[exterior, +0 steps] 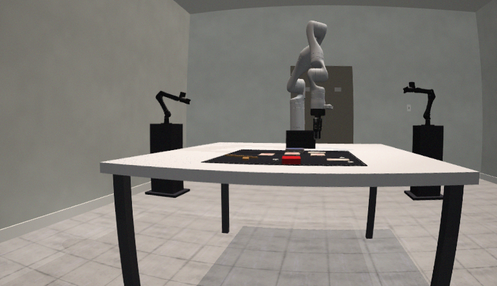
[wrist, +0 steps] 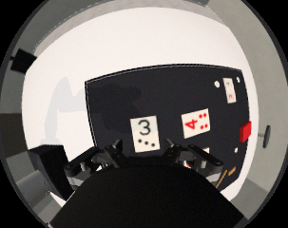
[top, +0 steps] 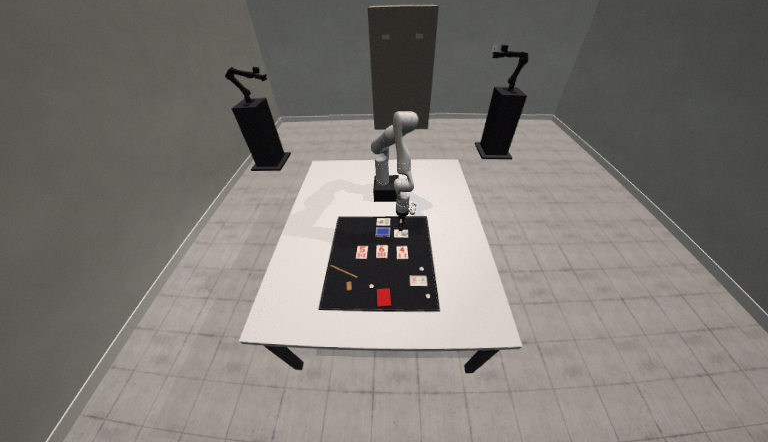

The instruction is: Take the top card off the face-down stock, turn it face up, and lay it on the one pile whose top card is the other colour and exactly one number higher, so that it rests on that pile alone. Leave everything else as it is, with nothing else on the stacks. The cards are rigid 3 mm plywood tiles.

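Right now my hand is 8 cm above the blue-backed card and 1 cm short of it. From my hand the other things lie so: wooden stick: 32 cm to the right, 28 cm ahead, 8 cm below; then black mat: 18 cm ahead, 12 cm to the right, 9 cm below; then black 6 card: 12 cm to the right, 9 cm behind, 7 cm below.
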